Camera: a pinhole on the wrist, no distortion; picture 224 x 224 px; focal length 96.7 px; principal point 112.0 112.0 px. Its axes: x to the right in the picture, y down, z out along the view. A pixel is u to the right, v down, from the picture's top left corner.
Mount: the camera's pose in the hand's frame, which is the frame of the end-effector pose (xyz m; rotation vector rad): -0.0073 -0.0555 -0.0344 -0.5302 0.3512 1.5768
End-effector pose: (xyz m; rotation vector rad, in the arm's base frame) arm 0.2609 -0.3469 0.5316 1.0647 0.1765 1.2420
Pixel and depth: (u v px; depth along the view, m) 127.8 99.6 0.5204
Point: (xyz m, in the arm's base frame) 0.2888 -0.5739 0.9416
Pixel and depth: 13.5 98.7 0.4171
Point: 0.7396 -0.6350 0.6889
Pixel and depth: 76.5 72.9 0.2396
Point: 0.4223 -0.4209 0.6800
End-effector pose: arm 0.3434 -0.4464 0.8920 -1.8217 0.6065 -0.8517
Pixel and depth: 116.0 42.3 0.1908
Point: 0.5130 -0.4699 0.8290
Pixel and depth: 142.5 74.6 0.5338
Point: 0.6826 -0.4891 0.4840
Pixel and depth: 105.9 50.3 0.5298
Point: 0.8620 -0.4591 0.6420
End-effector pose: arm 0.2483 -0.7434 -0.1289 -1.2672 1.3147 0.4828
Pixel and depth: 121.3 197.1 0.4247
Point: 0.0976 -0.2960 0.1228
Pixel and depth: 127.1 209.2 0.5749
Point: -0.0175 -0.1093 0.2590
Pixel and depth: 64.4 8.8 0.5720
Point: 0.6340 -0.3539 -0.7733
